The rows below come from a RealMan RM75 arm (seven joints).
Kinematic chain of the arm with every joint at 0, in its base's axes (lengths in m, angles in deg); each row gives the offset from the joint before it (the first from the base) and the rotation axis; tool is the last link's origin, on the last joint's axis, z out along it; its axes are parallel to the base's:
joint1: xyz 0 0 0.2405 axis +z
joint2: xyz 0 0 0 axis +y
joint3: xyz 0 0 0.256 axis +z
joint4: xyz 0 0 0 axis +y
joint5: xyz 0 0 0.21 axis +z
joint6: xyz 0 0 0 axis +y
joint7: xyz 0 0 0.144 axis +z
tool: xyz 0 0 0
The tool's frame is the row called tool.
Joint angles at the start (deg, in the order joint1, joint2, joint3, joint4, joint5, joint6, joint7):
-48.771 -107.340 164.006 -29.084 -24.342 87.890 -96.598
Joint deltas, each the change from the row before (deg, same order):
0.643 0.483 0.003 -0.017 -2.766 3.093 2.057
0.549 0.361 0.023 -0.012 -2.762 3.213 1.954
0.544 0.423 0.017 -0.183 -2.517 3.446 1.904
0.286 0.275 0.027 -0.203 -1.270 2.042 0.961
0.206 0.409 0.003 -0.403 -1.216 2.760 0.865
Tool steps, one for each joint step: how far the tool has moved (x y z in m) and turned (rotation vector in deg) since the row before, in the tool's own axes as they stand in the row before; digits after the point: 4 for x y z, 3 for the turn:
0.0048 0.0048 -0.0062 -2.545 2.469 1.870
0.0050 0.0059 -0.0052 -2.731 2.520 1.945
0.0055 0.0061 -0.0061 -2.678 2.355 2.190
0.0034 0.0035 -0.0038 -1.487 1.182 1.280
0.0049 0.0048 -0.0046 -1.990 1.148 1.493

